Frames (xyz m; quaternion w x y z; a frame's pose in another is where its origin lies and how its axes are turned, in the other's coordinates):
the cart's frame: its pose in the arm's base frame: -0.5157 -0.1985 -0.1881 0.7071 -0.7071 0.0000 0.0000
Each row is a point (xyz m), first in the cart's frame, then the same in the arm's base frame.
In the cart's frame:
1: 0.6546 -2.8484 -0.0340
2: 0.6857 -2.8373 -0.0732
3: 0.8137 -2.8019 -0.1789
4: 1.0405 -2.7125 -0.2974
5: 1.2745 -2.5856 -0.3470
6: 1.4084 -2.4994 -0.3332
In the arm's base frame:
1: 0.1389 -0.2325 2.6603
2: 0.1700 -0.2717 2.6492
3: 0.2980 -0.3774 2.6138
4: 0.5248 -0.4959 2.5244
5: 0.7588 -0.5455 2.3975
6: 0.8927 -0.5317 2.3113

